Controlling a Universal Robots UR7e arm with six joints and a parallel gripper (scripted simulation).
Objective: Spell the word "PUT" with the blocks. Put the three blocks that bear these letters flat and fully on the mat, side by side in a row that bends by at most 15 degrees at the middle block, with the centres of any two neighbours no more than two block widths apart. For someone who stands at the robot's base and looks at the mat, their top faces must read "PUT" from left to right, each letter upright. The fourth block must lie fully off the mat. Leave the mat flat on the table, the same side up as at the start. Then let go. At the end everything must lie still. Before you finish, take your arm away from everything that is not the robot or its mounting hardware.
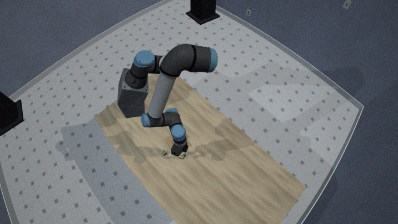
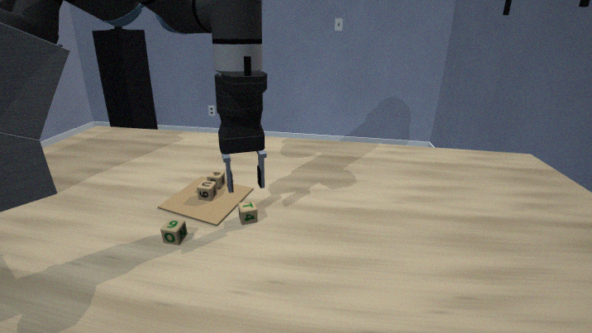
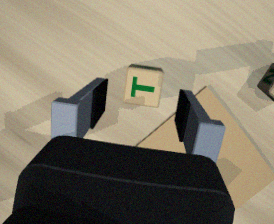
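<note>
Right now my hand is 70 mm above the T block. The rest, counted from my hand: tan mat: 110 mm behind, 80 mm below, 40 mm to the left; U block: 110 mm behind, 70 mm below, 40 mm to the left; O block: 90 mm to the right, 90 mm behind, 70 mm below.
</note>
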